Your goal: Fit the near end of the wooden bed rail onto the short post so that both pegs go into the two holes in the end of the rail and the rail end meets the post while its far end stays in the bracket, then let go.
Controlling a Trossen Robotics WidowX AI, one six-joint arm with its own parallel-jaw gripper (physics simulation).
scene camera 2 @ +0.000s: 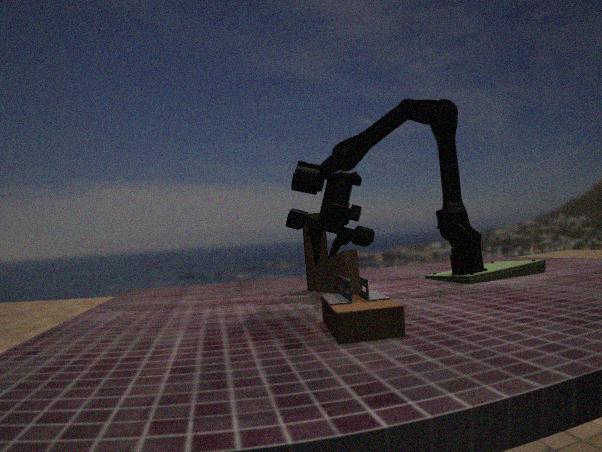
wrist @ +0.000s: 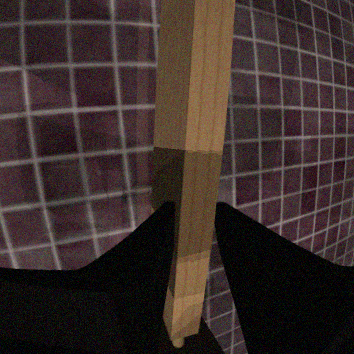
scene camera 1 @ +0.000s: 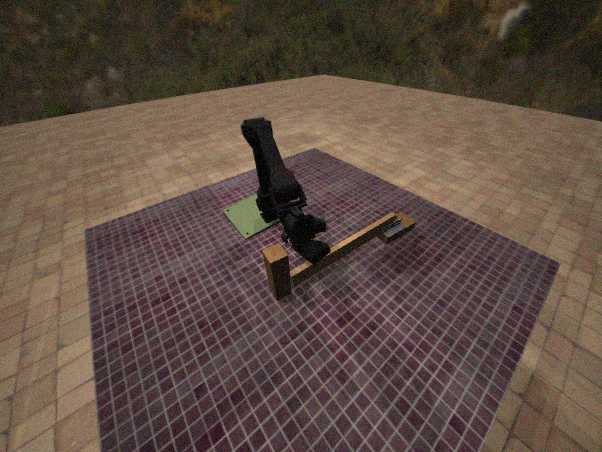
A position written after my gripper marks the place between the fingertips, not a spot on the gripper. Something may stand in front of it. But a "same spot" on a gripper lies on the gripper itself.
My gripper shows in scene camera 2, in the wrist view and in scene camera 1 (pixel 313 262). A wooden bed rail shows in scene camera 2 (pixel 345 263), in the wrist view and in scene camera 1. One and the same spot on the wooden bed rail: (wrist: pixel 194 51) is (scene camera 1: pixel 330 249). The same spot on my gripper: (wrist: pixel 119 295) is (scene camera 2: pixel 338 235).
